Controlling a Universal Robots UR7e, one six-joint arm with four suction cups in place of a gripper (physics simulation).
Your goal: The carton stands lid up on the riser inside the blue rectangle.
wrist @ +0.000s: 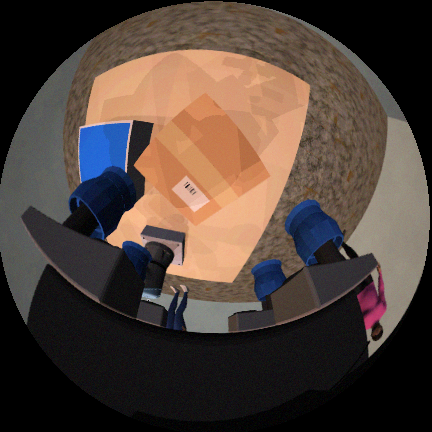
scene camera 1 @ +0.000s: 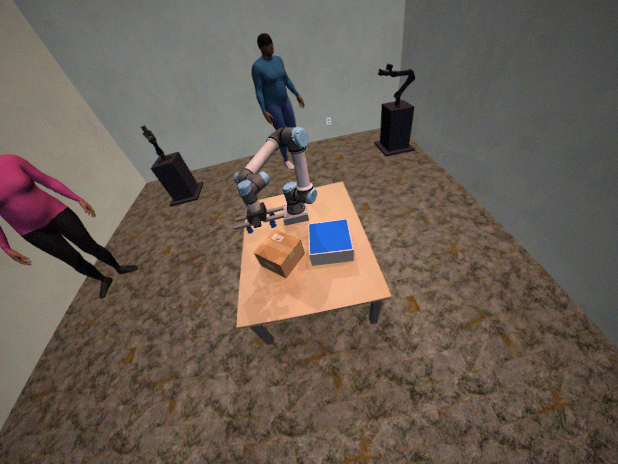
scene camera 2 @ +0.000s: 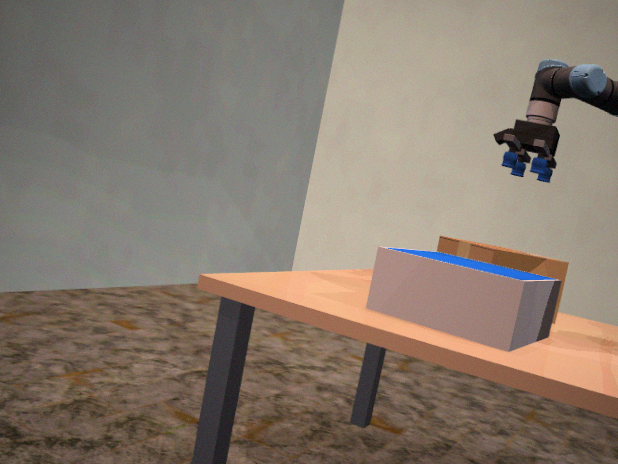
Scene:
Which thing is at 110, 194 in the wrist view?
My suction head.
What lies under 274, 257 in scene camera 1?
A brown cardboard carton.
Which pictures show the brown cardboard carton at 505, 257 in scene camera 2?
The wrist view, scene camera 1 and scene camera 2: all of them.

